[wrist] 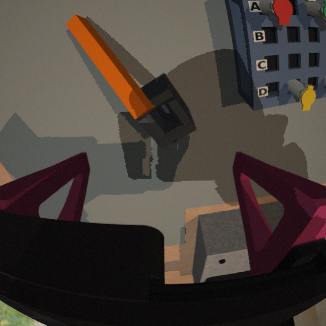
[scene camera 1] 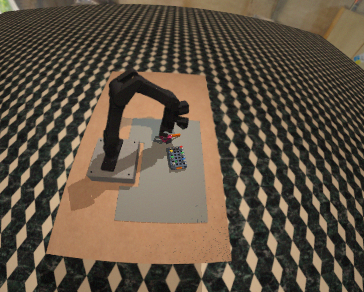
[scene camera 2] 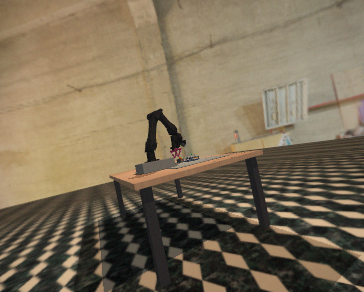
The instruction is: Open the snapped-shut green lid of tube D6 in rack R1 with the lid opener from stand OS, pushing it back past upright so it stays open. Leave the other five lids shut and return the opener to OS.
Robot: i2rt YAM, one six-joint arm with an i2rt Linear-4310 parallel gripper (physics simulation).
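Frame: origin at the arm's base, x ahead, y left, z up, level; metres.
Seen in the pictures: gripper, fingertip midpoint: [wrist: 160,159] [scene camera 1: 165,135] [scene camera 2: 176,157]; arm's base, link origin: [scene camera 1: 112,154] [scene camera 2: 152,161].
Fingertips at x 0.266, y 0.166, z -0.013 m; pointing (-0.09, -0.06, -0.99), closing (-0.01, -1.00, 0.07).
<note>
Pixels of each thing's middle, then the offset from my fingertips to it. Level surfaces: height alone.
- orange lid opener, body centre: [wrist: 107,61] [scene camera 1: 175,135] dz -0.028, dx +0.056, dy +0.029 m
- Rack R1, body centre: [scene camera 1: 177,156] [scene camera 2: 190,157] dz -0.020, dx +0.081, dy -0.122 m
- red lid, body centre: [wrist: 282,7] dz -0.003, dx +0.096, dy -0.064 m
- yellow lid, body centre: [wrist: 307,96] dz -0.003, dx +0.045, dy -0.097 m
- grey mat, surface height: dz -0.050 m
My gripper [scene camera 1: 166,139] [scene camera 2: 175,154] [wrist: 160,159] is open, with its magenta fingers wide apart and nothing between them. The orange lid opener [wrist: 102,62] [scene camera 1: 175,135] is beyond the fingertips in the wrist view. It slants up-left, with its near end against or over the edge of the black stand OS [wrist: 175,107]; whether that end sits in the socket I cannot tell. Rack R1 [scene camera 1: 177,159] [scene camera 2: 191,158] [wrist: 278,48] is partly cut off at upper right in the wrist view. A red lid [wrist: 283,11] is in row A and a yellow lid [wrist: 308,98] in row D. Tube D6 does not show there; its lid is too small to judge in the scene views.
The grey base block [scene camera 1: 112,173] [scene camera 2: 155,166] [wrist: 222,237] stands behind the gripper on the wooden table [scene camera 1: 120,245] [scene camera 2: 150,181]. The rack and stand are on the grey mat [scene camera 1: 160,205] [wrist: 40,65]. Arm shadows cross the mat.
</note>
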